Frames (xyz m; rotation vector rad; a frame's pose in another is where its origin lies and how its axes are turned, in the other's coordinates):
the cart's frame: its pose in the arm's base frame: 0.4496 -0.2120 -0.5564 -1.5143 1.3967 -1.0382
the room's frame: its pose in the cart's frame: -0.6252 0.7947 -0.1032 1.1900 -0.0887 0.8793
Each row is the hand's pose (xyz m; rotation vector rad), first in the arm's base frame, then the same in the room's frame.
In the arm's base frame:
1: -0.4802 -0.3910 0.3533 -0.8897 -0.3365 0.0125
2: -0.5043 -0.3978 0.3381 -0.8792 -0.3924 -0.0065
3: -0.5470 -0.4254 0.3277 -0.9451 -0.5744 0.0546
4: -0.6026 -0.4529 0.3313 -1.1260 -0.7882 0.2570
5: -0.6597 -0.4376 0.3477 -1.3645 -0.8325 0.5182
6: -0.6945 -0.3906 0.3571 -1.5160 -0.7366 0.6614
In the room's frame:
1: -0.7232 -1.4595 0.9664 -0.6029 -1.5248 0.4465
2: -0.7162 -1.4742 0.9421 -0.5614 -1.5718 0.4328
3: -0.7040 -1.5166 0.9148 -0.5755 -1.7726 0.4381
4: -0.7049 -1.5727 0.8880 -0.7575 -2.0580 0.4896
5: -0.7443 -1.6066 0.8553 -1.1089 -2.1939 0.5571
6: -0.7939 -1.6024 0.8233 -1.3733 -2.1433 0.5825

